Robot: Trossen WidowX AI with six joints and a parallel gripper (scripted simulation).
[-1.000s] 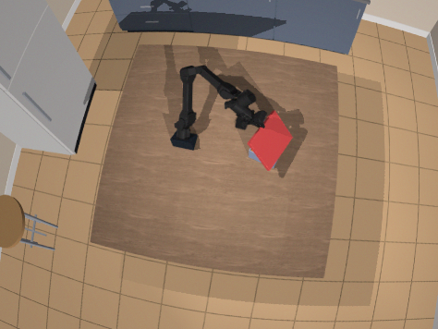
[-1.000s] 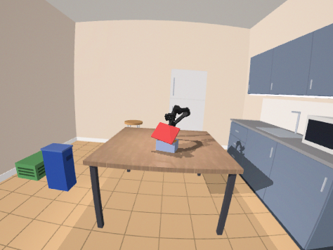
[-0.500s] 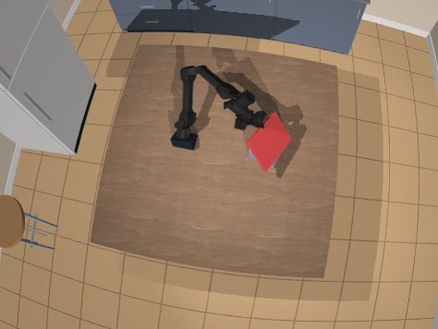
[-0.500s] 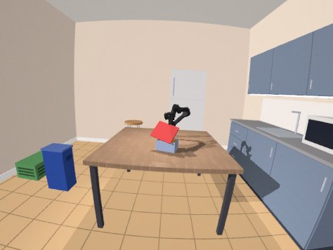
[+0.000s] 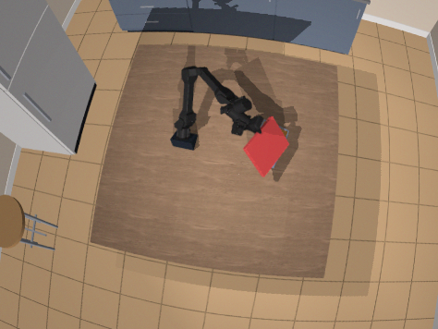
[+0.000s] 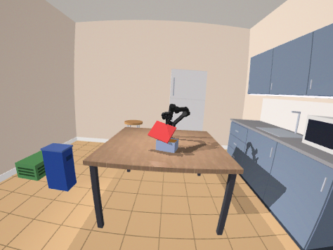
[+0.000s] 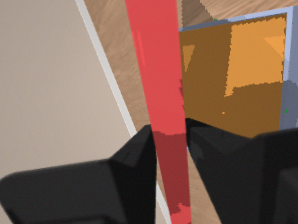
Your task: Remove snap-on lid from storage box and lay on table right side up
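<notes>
Now: gripper tip 60 mm above the red lid, 40 mm to the left of it and 40 mm short of it. Round my gripper tip: storage box 190 mm below, 60 mm ahead, 20 mm to the left.
</notes>
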